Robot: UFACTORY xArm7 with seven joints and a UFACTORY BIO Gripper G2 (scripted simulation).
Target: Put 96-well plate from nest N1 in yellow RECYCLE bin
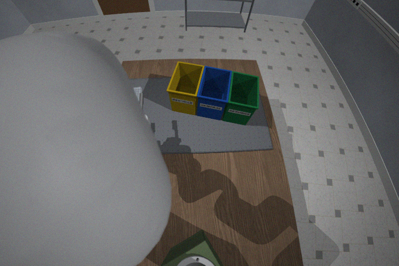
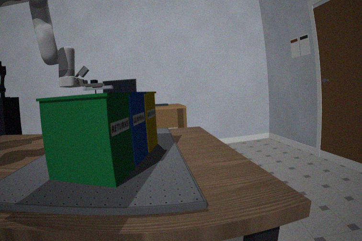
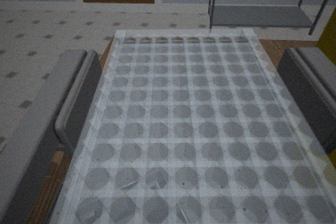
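Now: the yellow recycle bin 20 cm to the right of my hand, 17 cm ahead of it and 13 cm below it. Round my hand: clear 96-well plate (1 cm below); blue bin (33 cm to the right, 16 cm ahead, 13 cm below); black plate nest N1 (22 cm below, 4 cm to the left, 3 cm behind).
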